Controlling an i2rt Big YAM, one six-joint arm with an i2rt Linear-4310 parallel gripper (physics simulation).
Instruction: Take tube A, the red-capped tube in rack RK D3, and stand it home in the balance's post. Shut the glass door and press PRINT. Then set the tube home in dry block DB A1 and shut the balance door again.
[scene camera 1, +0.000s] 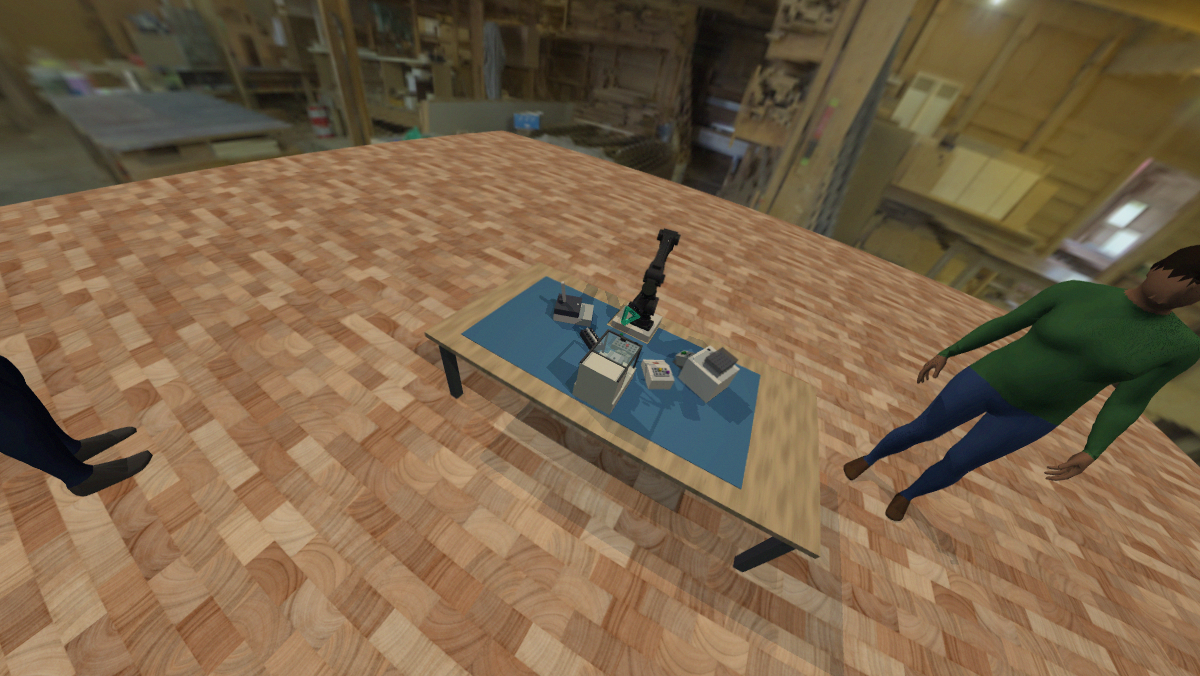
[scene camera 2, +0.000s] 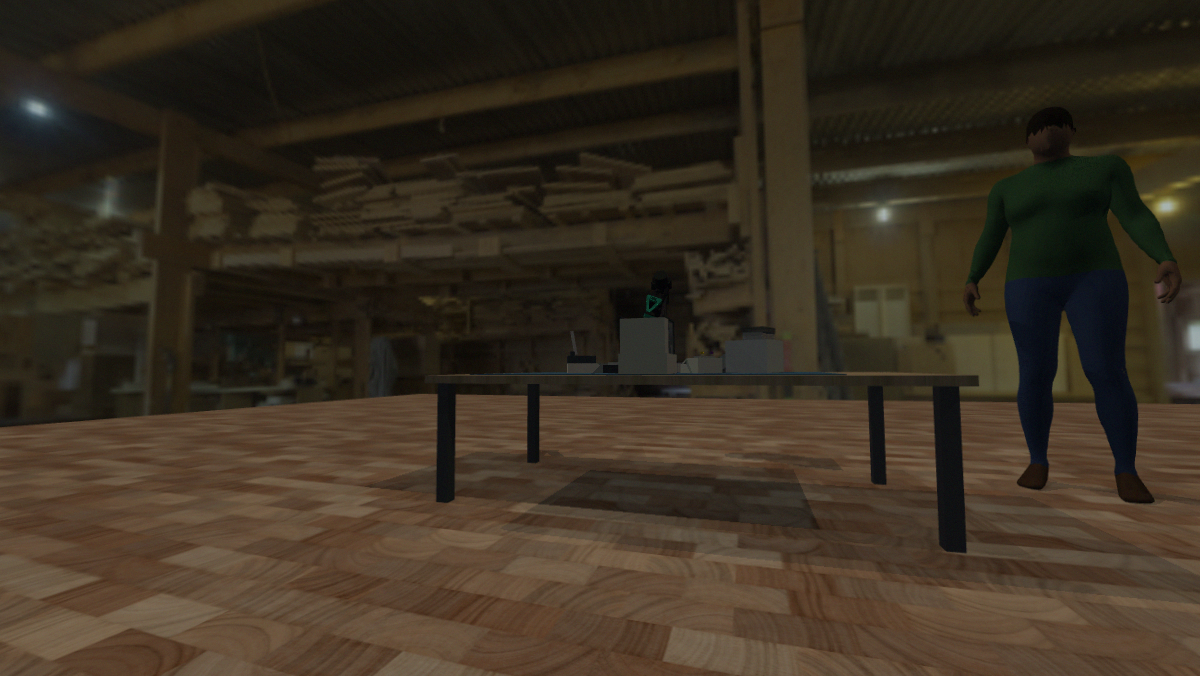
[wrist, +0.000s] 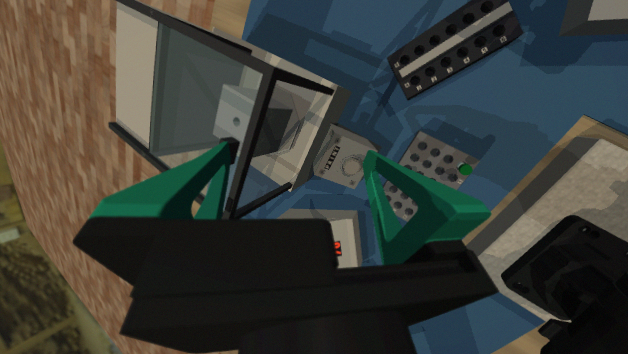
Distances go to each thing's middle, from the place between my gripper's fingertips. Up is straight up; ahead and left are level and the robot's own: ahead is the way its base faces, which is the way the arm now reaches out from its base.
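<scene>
There's the PRINT button box (wrist: 339, 158), which is 3 cm ahead of my hand, 4 cm to the left of it and 19 cm below it. And the balance (scene camera 1: 601, 382), that's 4 cm to the left of my hand, 12 cm below it and 17 cm ahead of it.
</scene>
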